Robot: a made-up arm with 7 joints. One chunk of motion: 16 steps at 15 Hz.
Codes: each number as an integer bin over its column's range. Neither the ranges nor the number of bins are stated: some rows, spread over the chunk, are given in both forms.
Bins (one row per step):
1: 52 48 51 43 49 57 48
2: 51 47 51 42 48 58 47
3: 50 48 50 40 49 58 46
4: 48 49 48 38 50 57 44
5: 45 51 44 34 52 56 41
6: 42 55 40 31 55 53 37
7: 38 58 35 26 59 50 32
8: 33 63 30 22 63 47 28
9: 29 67 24 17 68 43 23
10: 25 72 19 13 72 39 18
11: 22 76 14 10 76 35 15
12: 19 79 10 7 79 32 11
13: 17 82 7 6 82 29 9
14: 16 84 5 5 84 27 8
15: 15 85 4 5 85 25 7
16: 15 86 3 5 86 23 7
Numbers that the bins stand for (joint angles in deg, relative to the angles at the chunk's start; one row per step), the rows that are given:
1: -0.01 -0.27 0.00 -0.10 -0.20 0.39 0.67
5: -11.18 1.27 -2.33 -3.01 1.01 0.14 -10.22
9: -36.72 9.52 -9.00 -8.51 7.47 -3.14 -38.22
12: -52.68 15.70 -13.67 -11.74 11.92 -5.92 -56.89
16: -59.06 19.30 -16.00 -12.38 14.75 -8.19 -63.11
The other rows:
2: -1.61 -0.79 0.00 -0.42 -0.61 0.65 -0.89
3: -3.20 -0.27 -0.33 -1.07 -0.20 0.65 -2.44
4: -6.39 0.24 -1.00 -1.72 0.20 0.39 -5.56
6: -15.97 3.33 -3.67 -3.98 2.22 -0.62 -16.44
7: -22.35 4.88 -5.33 -5.60 3.84 -1.37 -24.22
8: -30.33 7.45 -7.00 -6.89 5.45 -2.13 -30.44
10: -43.10 12.09 -10.67 -9.80 9.09 -4.15 -46.00
11: -47.89 14.15 -12.33 -10.77 10.71 -5.16 -50.67
13: -55.87 17.24 -14.67 -12.06 13.13 -6.68 -60.00
14: -57.46 18.27 -15.33 -12.38 13.94 -7.18 -61.56
15: -59.06 18.79 -15.67 -12.38 14.34 -7.69 -63.11

